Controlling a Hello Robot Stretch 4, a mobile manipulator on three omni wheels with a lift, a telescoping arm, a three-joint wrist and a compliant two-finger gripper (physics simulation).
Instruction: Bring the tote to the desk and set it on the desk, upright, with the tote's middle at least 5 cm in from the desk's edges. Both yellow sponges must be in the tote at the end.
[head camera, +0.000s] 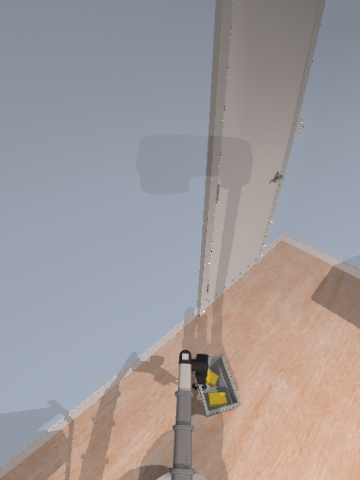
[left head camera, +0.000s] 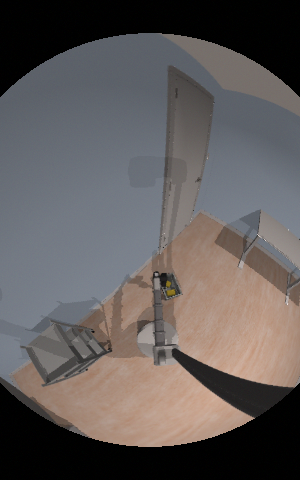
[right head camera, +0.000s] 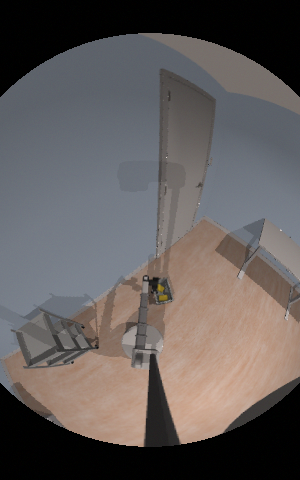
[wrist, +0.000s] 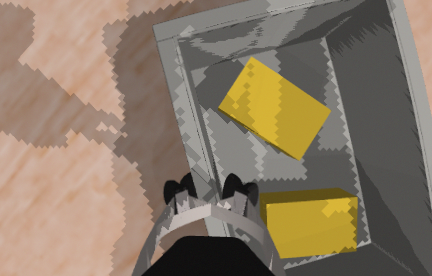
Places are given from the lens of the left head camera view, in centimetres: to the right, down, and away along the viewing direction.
grey shelf cart (left head camera: 54, 353): -68, 81, 47
door (left head camera: 189, 105): 34, -113, 63
The marked spots on the grey shelf cart and the door are 220 cm apart.
